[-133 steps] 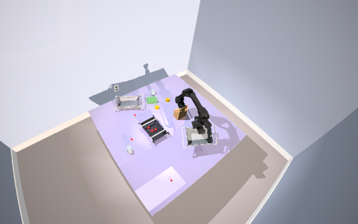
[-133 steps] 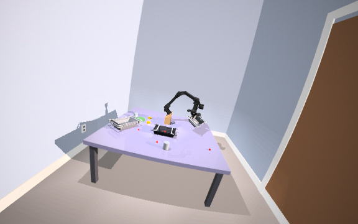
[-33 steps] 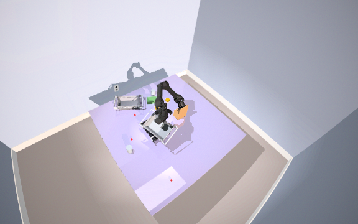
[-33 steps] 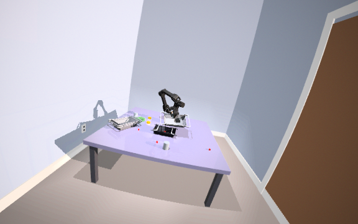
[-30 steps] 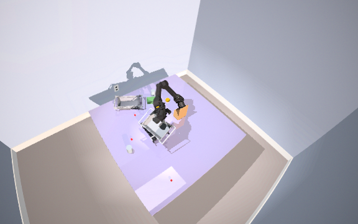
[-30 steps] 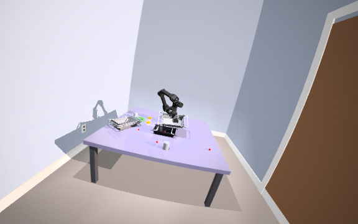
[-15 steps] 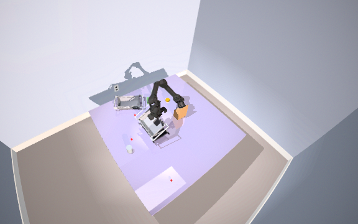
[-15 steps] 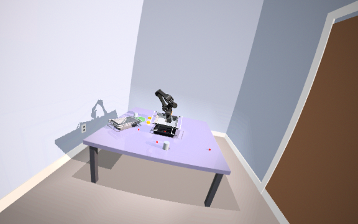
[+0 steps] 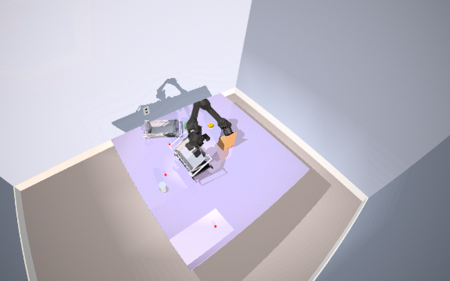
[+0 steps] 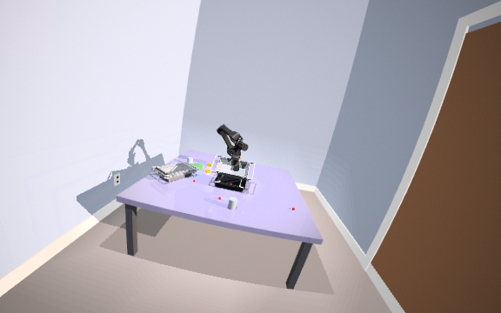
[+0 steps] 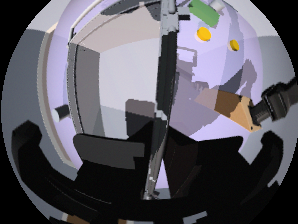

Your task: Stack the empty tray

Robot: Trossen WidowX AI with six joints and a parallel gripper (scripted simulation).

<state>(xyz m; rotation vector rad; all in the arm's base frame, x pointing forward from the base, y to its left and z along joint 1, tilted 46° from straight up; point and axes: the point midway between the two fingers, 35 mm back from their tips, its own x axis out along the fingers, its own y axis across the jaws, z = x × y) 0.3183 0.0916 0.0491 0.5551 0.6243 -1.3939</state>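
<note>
Now: gripper tip 7 cm short of the grey tray. Also, from my gripper tip: green block 15 cm behind, 38 cm to the right, 16 cm below.
</note>
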